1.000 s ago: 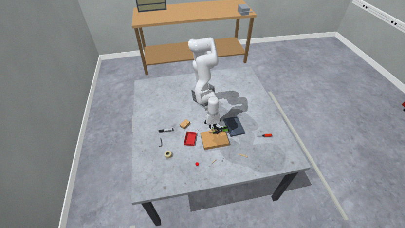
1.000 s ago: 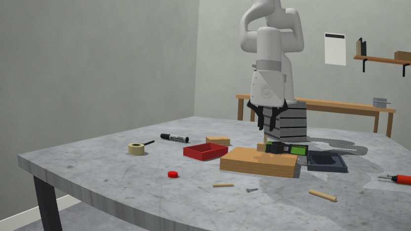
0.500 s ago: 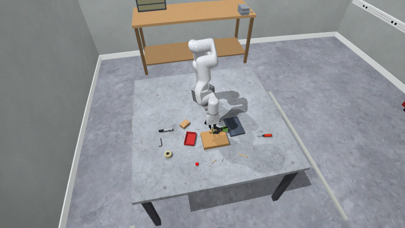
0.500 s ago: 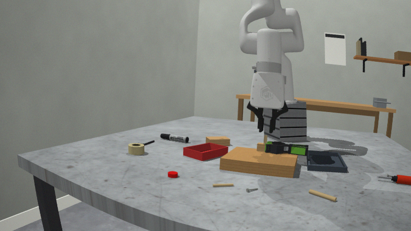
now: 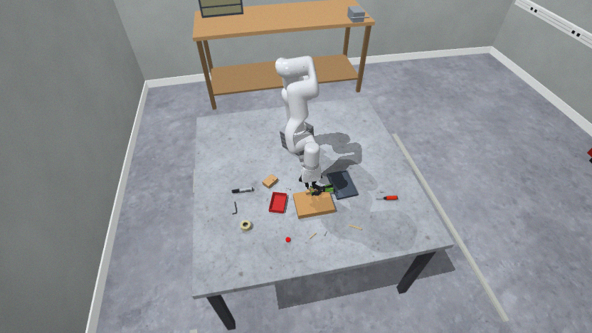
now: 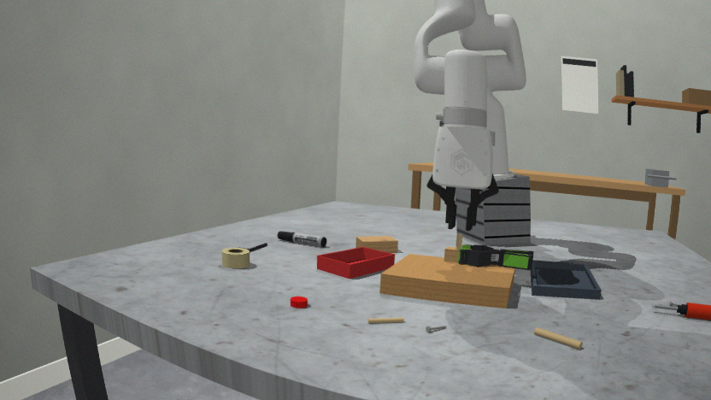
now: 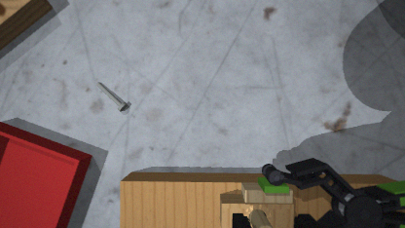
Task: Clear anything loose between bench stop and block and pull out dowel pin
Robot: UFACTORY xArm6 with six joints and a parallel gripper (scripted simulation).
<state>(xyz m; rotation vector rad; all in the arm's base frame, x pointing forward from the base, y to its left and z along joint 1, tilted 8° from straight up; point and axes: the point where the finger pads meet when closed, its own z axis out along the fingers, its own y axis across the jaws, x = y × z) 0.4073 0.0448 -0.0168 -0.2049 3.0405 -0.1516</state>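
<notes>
The dowel pin is 50 mm below my hand. From my hand the other things lie so: red tray: 40 mm ahead, 180 mm to the right, 100 mm below; then bench board: 50 mm ahead, 10 mm to the left, 90 mm below; then wooden block: 70 mm below.
</notes>
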